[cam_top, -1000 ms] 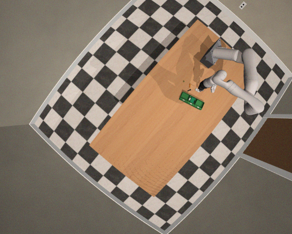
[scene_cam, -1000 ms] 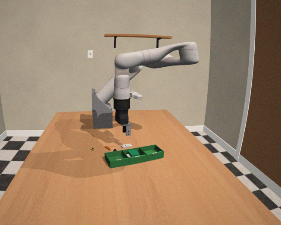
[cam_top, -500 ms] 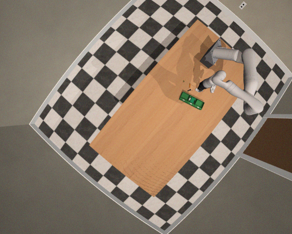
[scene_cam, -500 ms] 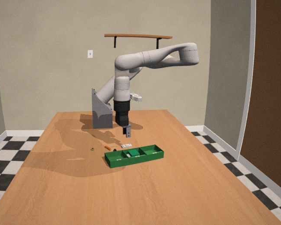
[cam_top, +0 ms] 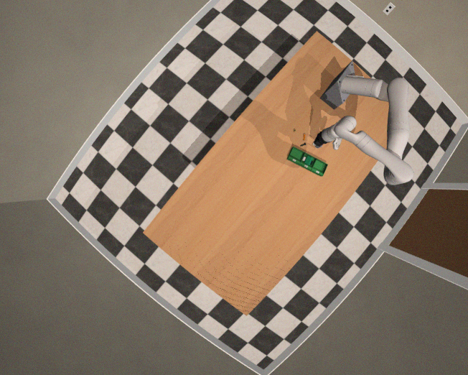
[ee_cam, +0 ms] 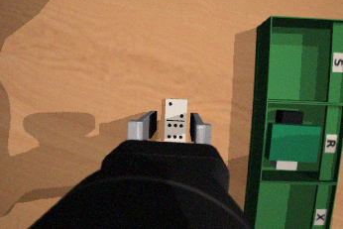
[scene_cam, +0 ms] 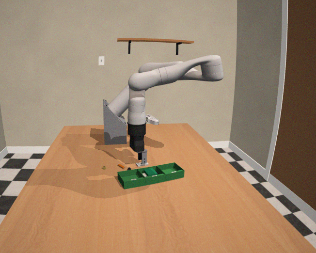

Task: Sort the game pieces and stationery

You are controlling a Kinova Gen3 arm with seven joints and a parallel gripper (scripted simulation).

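Right now the white domino is 3 cm below my hand. Round my hand: dark piece 7 cm to the right, 5 cm ahead, 3 cm below; orange stick 10 cm to the right, 3 cm below, 1 cm ahead; flat green block 13 cm ahead, 1 cm below.
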